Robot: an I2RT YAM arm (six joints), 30 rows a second.
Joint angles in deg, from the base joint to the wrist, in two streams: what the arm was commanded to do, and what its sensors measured. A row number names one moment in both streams.
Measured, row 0:
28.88 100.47 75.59 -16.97 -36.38 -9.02
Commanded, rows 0 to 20:
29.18 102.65 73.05 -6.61 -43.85 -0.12
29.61 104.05 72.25 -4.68 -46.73 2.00
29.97 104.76 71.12 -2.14 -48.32 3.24
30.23 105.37 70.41 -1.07 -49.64 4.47
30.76 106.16 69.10 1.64 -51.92 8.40
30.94 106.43 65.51 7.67 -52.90 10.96
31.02 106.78 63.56 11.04 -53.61 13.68
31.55 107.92 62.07 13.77 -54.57 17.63
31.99 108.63 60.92 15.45 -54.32 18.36
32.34 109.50 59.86 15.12 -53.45 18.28
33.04 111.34 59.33 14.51 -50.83 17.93
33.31 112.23 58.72 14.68 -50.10 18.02
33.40 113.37 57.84 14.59 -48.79 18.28
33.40 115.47 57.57 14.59 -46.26 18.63
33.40 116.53 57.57 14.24 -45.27 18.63
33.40 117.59 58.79 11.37 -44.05 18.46
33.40 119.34 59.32 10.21 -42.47 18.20
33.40 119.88 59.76 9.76 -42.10 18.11
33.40 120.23 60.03 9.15 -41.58 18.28
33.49 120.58 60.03 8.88 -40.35 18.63
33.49 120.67 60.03 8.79 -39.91 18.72
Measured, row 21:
32.97 116.20 61.78 15.46 -49.84 19.99
